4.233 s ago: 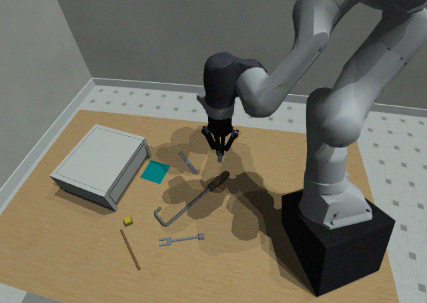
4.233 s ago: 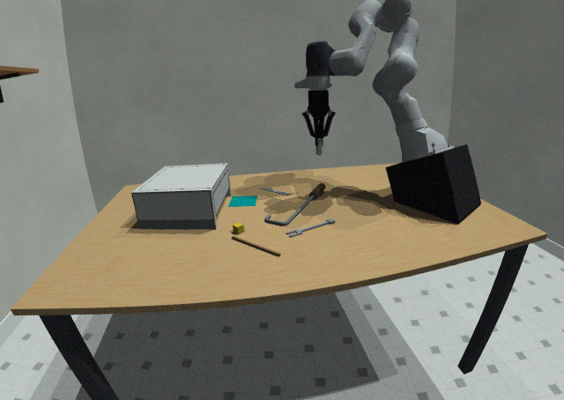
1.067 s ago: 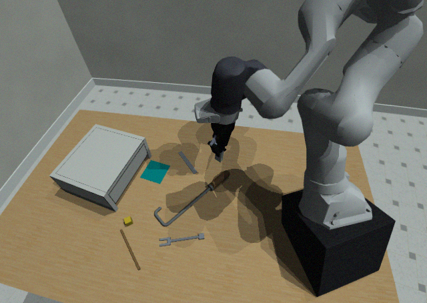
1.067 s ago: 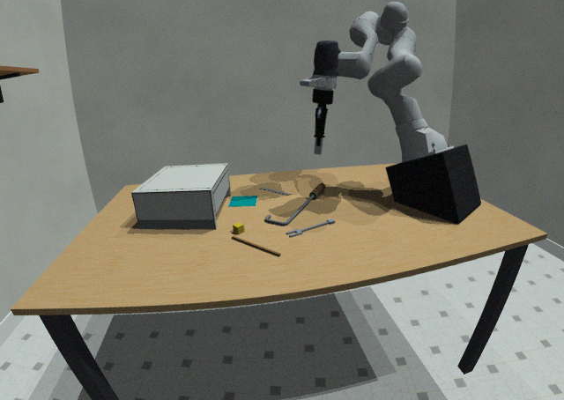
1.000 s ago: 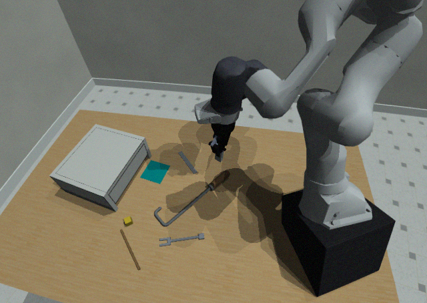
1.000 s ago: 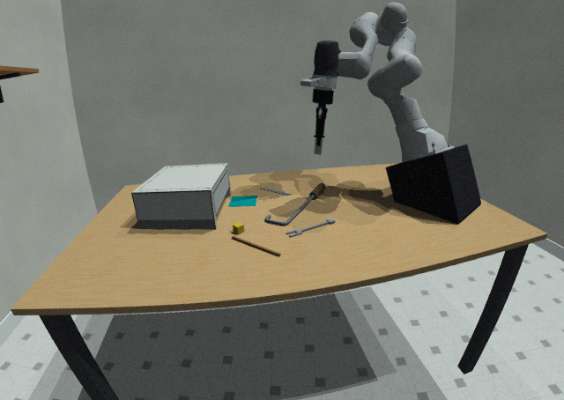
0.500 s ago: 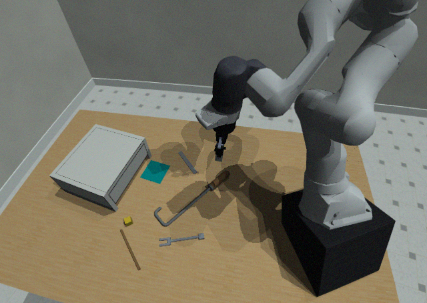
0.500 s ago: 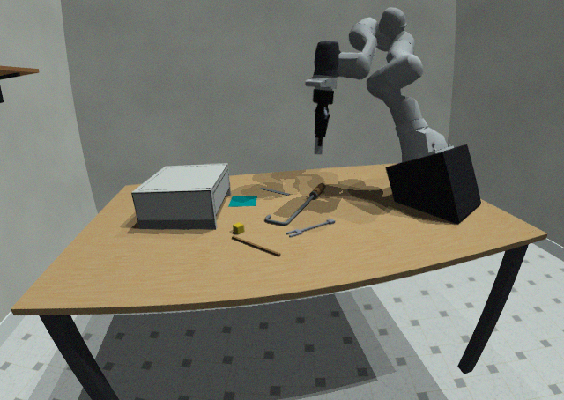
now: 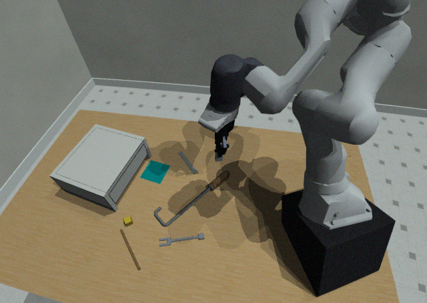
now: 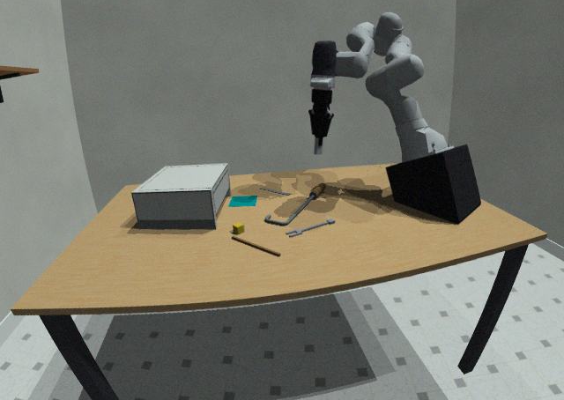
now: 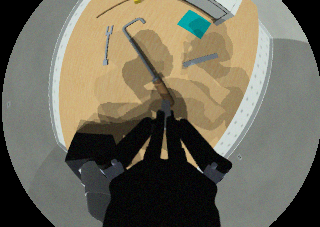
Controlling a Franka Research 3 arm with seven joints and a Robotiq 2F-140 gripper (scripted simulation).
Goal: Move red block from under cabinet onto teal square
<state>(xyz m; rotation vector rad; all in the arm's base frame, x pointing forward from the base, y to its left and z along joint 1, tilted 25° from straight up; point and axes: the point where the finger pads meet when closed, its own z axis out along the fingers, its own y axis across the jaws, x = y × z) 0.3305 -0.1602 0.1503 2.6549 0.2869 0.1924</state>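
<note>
Right now my hand is 190 mm above the grey hook tool, 120 mm short of it and 60 mm to the right of it. Also, from my hand: grey forked tool 250 mm to the left, 200 mm below, 140 mm ahead; teal square 290 mm ahead, 200 mm below, 60 mm to the right; flat grey bar 200 mm below, 150 mm ahead, 110 mm to the right.
</note>
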